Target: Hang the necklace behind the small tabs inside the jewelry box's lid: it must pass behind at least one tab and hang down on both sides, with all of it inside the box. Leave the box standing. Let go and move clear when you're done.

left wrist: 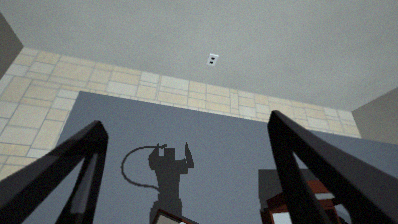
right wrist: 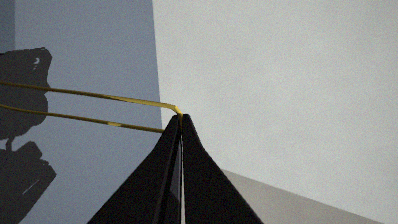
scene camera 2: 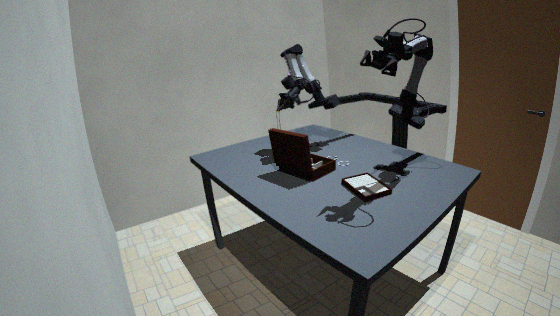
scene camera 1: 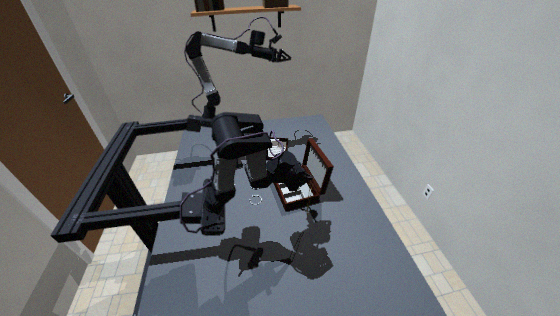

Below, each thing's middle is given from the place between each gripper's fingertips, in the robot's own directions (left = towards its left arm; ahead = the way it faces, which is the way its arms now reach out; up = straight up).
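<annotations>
So you can picture the jewelry box (scene camera 2: 291, 150): my right hand is 210 mm to the right of it and 180 mm above it, and it's 30 mm short of it too.
Counting from my left hand, the jewelry box is 440 mm below, 470 mm to the right and 80 mm behind.
</annotations>
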